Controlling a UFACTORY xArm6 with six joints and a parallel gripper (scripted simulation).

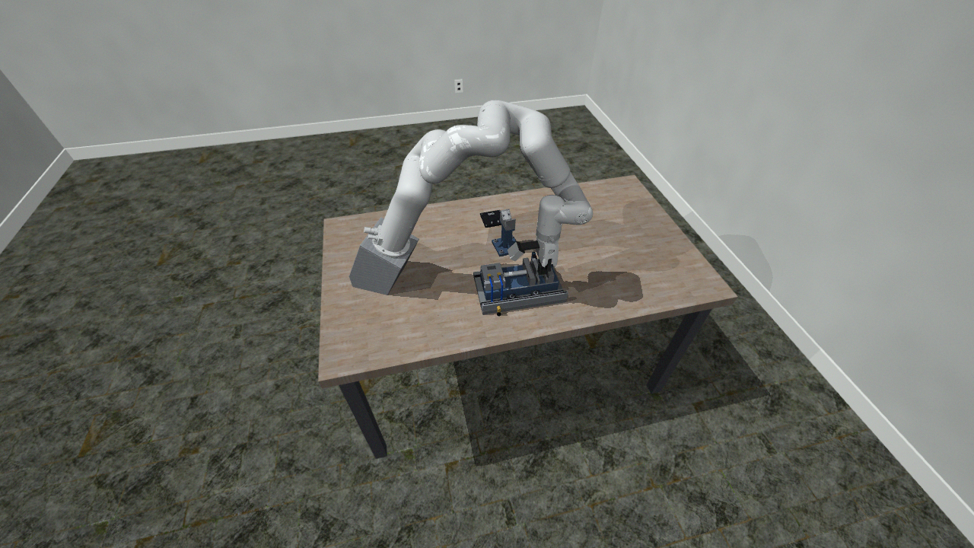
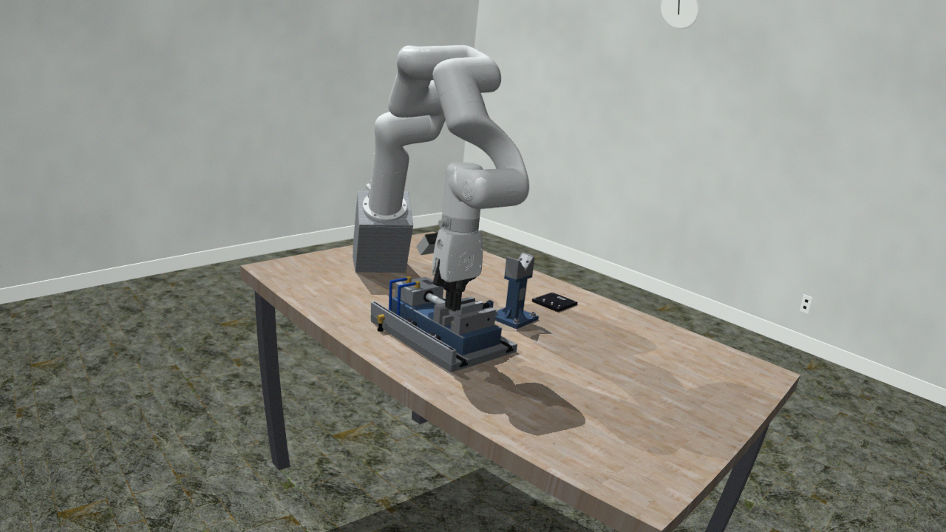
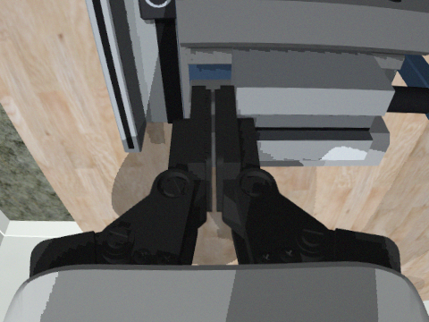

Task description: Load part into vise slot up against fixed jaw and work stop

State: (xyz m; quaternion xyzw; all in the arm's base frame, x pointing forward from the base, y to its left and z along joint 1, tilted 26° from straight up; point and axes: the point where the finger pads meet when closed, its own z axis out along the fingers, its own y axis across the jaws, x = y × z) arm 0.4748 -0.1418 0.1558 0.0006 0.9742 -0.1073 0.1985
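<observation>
Right now the grey block is 40 mm to the left of my hand and 20 mm below it. Also, from my hand: dark work stop rod (80 mm to the left, 30 mm below); fixed jaw (40 mm to the left, 40 mm below, 30 mm ahead); moving jaw (40 mm to the left, 40 mm below, 30 mm behind).
</observation>
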